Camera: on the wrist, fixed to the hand. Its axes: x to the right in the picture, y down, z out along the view.
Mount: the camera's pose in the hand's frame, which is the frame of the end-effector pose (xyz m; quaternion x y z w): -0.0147 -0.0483 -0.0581 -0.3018 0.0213 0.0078 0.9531
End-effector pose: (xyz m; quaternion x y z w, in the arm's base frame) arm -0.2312 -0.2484 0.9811 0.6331 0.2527 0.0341 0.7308
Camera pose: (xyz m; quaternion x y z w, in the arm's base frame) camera -0.2810 -0.2105 0.9363 0.3841 0.2412 0.1280 0.8820
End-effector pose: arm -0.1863 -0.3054 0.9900 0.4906 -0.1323 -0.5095 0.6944
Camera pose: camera -0.1810 -0.2613 0.9271 0.2678 0.0386 -0.5097 0.8167
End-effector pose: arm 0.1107 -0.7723 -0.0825 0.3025 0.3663 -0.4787 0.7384
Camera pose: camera 0.0472 -0.7362 -0.1068 0.0785 0.5069 -0.3335 0.7910
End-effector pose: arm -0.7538 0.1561 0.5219 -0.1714 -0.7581 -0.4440 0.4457
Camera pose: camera -0.7471 0.0837 0.4967 -0.2943 -0.5778 -0.6522 0.3927
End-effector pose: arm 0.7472 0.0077 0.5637 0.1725 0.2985 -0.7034 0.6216
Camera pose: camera 0.6950 0.0583 0.5384 -0.0059 0.5087 -0.5718 0.6436
